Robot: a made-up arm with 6 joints.
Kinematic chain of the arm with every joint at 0, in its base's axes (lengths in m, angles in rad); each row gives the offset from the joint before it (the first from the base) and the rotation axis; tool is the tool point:
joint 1: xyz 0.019 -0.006 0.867 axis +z
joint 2: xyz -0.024 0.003 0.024 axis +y
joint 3: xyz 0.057 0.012 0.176 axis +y
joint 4: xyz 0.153 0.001 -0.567 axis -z
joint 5: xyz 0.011 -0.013 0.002 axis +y
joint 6: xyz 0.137 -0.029 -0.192 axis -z
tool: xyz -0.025 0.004 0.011
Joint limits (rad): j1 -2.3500..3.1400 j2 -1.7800..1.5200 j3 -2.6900..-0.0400 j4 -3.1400..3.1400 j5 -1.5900..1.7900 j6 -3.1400..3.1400
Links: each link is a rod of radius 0.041 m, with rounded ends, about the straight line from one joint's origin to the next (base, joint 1, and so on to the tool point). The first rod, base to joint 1, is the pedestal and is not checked.
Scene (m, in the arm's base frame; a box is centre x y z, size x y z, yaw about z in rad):
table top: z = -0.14
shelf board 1: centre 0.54 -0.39 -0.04 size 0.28 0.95 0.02 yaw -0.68
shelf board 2: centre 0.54 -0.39 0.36 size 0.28 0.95 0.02 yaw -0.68
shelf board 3: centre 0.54 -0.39 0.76 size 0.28 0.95 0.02 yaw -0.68
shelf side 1: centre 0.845 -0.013 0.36 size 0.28 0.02 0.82 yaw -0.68
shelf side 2: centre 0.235 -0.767 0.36 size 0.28 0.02 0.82 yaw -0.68
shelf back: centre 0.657 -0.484 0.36 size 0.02 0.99 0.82 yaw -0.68
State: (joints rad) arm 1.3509 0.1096 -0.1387 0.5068 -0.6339 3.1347
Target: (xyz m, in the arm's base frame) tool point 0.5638 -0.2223 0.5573
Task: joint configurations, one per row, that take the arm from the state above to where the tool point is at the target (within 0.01 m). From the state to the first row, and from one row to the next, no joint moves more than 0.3 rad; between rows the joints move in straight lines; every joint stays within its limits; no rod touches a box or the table.
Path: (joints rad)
1: 1.0671 0.1135 -0.2062 0.5509 -0.6107 3.1358
2: 0.7834 0.1174 -0.2737 0.5950 -0.5874 3.1368
3: 0.4996 0.1213 -0.3412 0.6391 -0.5642 3.1379
4: 0.2158 0.1253 -0.4087 0.6833 -0.5409 3.1389
5: -0.0680 0.1292 -0.4762 0.7274 -0.5177 3.1400

